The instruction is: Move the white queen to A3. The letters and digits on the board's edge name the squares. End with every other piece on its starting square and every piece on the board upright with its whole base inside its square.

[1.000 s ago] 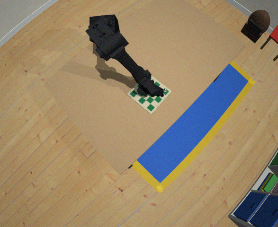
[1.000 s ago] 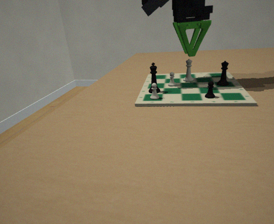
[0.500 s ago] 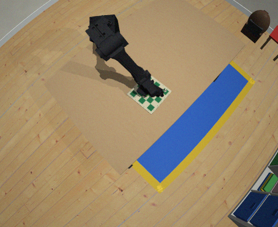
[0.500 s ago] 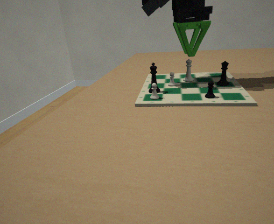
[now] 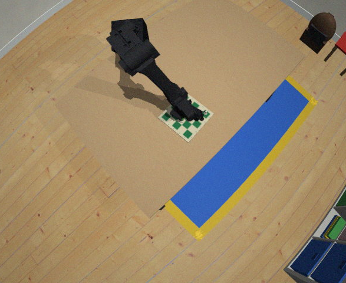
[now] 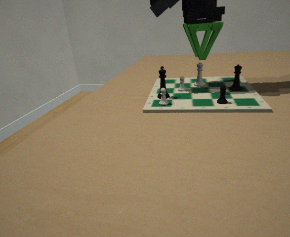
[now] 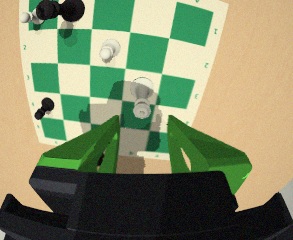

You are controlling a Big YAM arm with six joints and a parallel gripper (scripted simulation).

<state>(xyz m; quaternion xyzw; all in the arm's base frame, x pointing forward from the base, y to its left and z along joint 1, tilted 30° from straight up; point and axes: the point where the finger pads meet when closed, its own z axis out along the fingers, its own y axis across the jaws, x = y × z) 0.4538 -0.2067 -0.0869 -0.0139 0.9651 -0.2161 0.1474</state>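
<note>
Now: hand 40 mm above the white queen. Round my hand: black queen (60 mm behind, 60 mm to the left, 40 mm below); then black king (90 mm ahead, 60 mm to the left, 40 mm below); then green-and-cream chessboard (10 mm ahead, 40 mm to the left, 70 mm below).
</note>
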